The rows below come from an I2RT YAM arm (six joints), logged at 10 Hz.
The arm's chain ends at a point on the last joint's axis. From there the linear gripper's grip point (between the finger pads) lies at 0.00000 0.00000 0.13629 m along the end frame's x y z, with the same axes.
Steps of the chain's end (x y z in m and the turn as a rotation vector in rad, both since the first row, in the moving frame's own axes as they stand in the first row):
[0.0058 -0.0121 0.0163 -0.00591 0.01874 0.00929]
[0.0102 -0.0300 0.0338 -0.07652 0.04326 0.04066]
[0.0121 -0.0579 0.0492 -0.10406 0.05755 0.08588]
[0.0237 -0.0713 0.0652 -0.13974 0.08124 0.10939]
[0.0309 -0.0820 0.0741 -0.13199 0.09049 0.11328]
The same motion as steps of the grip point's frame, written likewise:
[0.0084 -0.0113 0.0163 -0.00591 0.01874 0.00929]
[0.0159 -0.0195 0.0333 -0.07652 0.04326 0.04066]
[0.0193 -0.0434 0.0482 -0.10406 0.05755 0.08588]
[0.0337 -0.0518 0.0634 -0.13974 0.08124 0.10939]
[0.0421 -0.0634 0.0724 -0.13199 0.09049 0.11328]

